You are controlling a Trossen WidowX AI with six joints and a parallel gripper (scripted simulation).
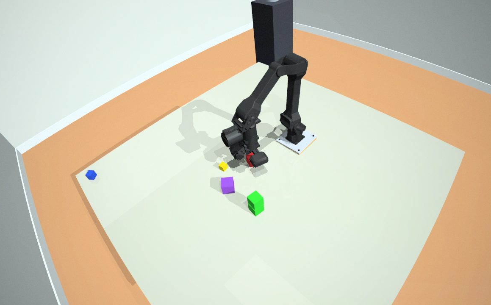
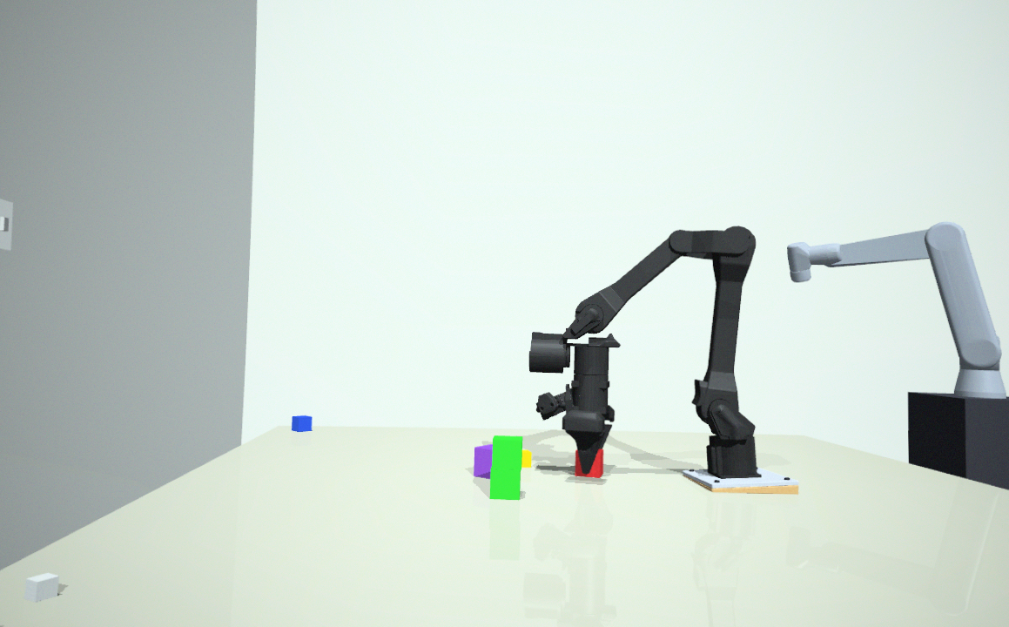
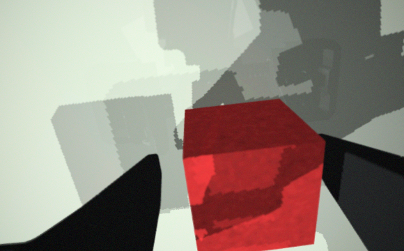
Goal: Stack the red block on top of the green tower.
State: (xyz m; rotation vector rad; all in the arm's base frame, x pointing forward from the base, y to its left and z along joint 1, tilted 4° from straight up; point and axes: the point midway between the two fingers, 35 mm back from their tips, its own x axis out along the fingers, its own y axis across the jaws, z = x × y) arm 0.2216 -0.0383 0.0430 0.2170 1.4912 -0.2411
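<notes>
Now: gripper tip 110 mm short of the small yellow block, 70 mm to the left of it and 10 mm below it. From my gripper tip the other things lie so: blue block: 580 mm ahead, 480 mm to the right, 10 mm above; then red block: 10 mm above; then purple block: 160 mm ahead, 30 mm to the left, 20 mm above.
</notes>
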